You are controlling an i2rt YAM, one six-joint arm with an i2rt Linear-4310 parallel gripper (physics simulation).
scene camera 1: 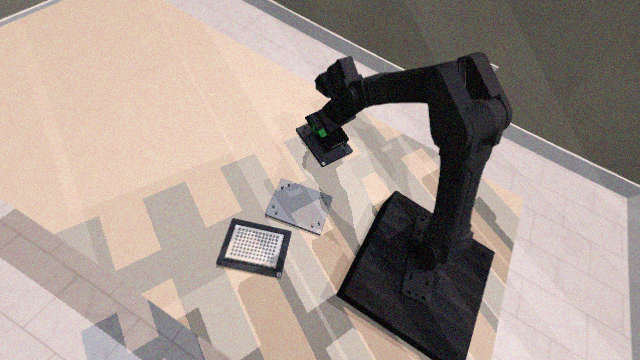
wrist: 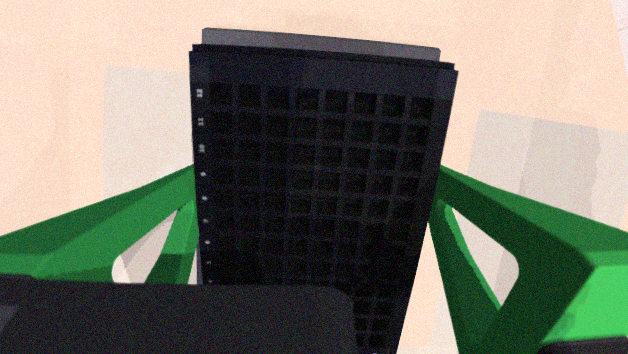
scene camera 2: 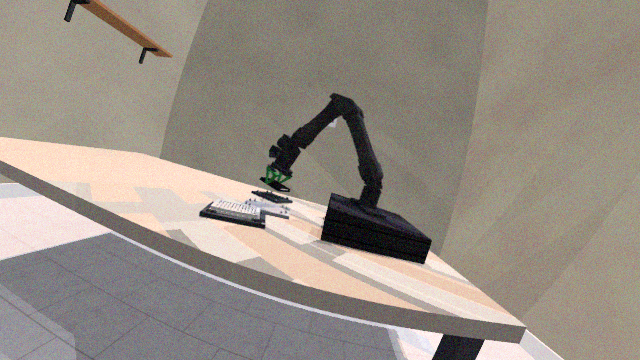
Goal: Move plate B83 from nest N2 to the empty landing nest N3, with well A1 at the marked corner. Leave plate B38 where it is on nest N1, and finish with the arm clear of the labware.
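Observation:
My gripper (scene camera 1: pixel 326 134) (scene camera 2: pixel 276 180) (wrist: pixel 314 177) has green fingers shut on the long sides of a black well plate (wrist: pixel 320 150) (scene camera 2: pixel 275 185), taken as B83. Row numbers down to 12 at the far end show in the wrist view; the A1 corner is hidden. The plate hangs above a dark nest (scene camera 1: pixel 330 159) (scene camera 2: pixel 272 197) (wrist: pixel 320 43), with a gap in scene camera 2. A grey nest (scene camera 1: pixel 300 207) (scene camera 2: pixel 276 212) with small pins is empty. A white plate (scene camera 1: pixel 254 244) (scene camera 2: pixel 235 207), apparently B38, sits on a black nest (scene camera 1: pixel 248 269) (scene camera 2: pixel 231 219). Nest labels are not readable.
The arm's black base block (scene camera 1: pixel 365 260) (scene camera 2: pixel 375 230) stands right of the nests. The grey nest lies between the dark nest and the white plate's nest. A wooden wall shelf (scene camera 2: pixel 125 27) is at upper left in scene camera 2. Patchy shadows cross the table top.

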